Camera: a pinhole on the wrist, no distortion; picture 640 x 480 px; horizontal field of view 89.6 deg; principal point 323.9 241.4 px. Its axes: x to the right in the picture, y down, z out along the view. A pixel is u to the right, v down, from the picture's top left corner.
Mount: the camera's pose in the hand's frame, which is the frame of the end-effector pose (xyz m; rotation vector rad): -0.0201 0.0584 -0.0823 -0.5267 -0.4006 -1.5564
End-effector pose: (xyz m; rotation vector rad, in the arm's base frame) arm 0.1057 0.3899 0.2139 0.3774 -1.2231 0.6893
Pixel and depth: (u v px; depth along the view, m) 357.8 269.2 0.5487
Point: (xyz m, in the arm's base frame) -0.3797 0.3965 0.3804
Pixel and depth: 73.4 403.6 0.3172
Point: -0.1737 0.7355 0.3433
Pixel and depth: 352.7 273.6 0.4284
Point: -0.2689 0.4224 0.3366
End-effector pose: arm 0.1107 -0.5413 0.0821 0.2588 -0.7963 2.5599
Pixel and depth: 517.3 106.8 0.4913
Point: 0.2525 -0.9682 0.3881
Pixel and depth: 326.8 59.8 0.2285
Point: 0.1410 -0.7945 0.0445
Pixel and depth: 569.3 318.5 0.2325
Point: 0.0559 -0.6674 0.2476
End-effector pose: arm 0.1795 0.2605 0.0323 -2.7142 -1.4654 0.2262
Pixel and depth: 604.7 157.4 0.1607
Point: 0.1604 0.1972 -0.0961
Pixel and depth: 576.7 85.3 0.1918
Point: 0.1385 0.1497 -0.1268
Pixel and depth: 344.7 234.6 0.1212
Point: 0.2680 0.1841 -0.0021
